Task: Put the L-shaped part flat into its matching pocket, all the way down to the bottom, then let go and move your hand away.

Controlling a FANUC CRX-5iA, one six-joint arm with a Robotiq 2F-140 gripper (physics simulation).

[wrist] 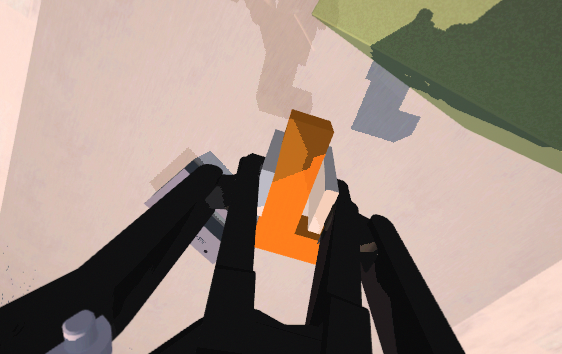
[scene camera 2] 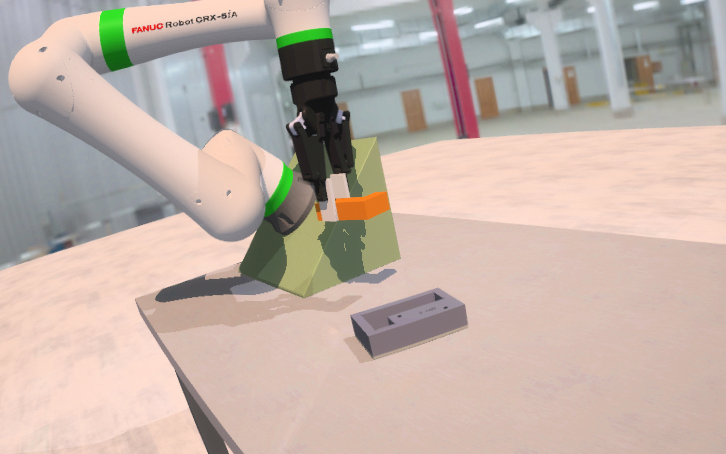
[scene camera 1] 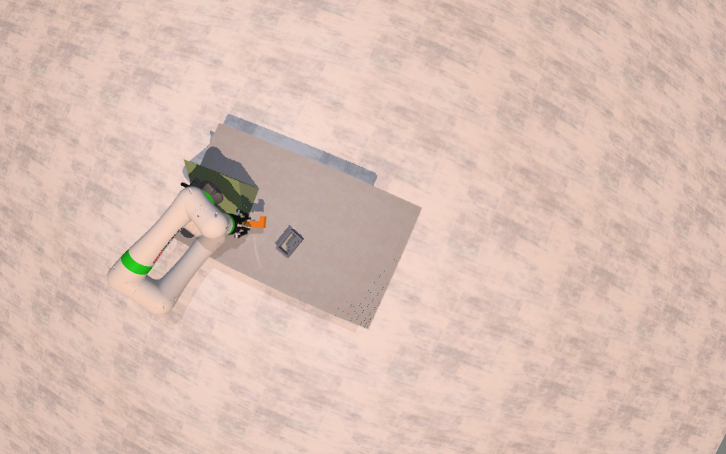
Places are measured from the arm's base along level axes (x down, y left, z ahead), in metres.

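Pixels of known places: gripper, fingertip midpoint: (wrist: 297, 155) (scene camera 2: 338, 217) (scene camera 1: 252, 223); arm's base, link origin: (scene camera 2: 297, 205) (scene camera 1: 212, 191).
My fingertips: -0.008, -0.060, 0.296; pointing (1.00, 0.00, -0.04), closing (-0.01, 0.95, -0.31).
Note:
Ahead of a thing's pixels: the offset from my fingertips to its top centre, as dx, dy, dz. Level surfaces: height alone.
The orange L-shaped part @[-0.029, +0.021, +0.016] (scene camera 1: 261, 222) (scene camera 2: 356, 208) (wrist: 287, 205) is held level, well above the table. My gripper (scene camera 2: 330, 206) (wrist: 297, 155) is shut on its long arm, with a pale pad on each side. In the wrist view the short arm of the L is at the lower end, nearer the camera's bottom edge. The grey block with the L-shaped pocket @[+0.111, -0.033, +0.202] (scene camera 1: 289, 241) (scene camera 2: 417, 326) (wrist: 202, 242) stands on the table, apart from the part. In the wrist view my left finger hides much of the block. The pocket shows no part in it.
A green wedge-shaped block (scene camera 1: 230, 187) (scene camera 2: 369, 251) (wrist: 450, 40) stands on the table @[dx +0.148] (scene camera 1: 342, 240) (scene camera 2: 562, 321) right behind the gripper in the second scene view. The arm's base side (scene camera 2: 289, 208) is close beside the wedge. A grey strip (scene camera 1: 299, 144) runs along the table's far edge in the first scene view.

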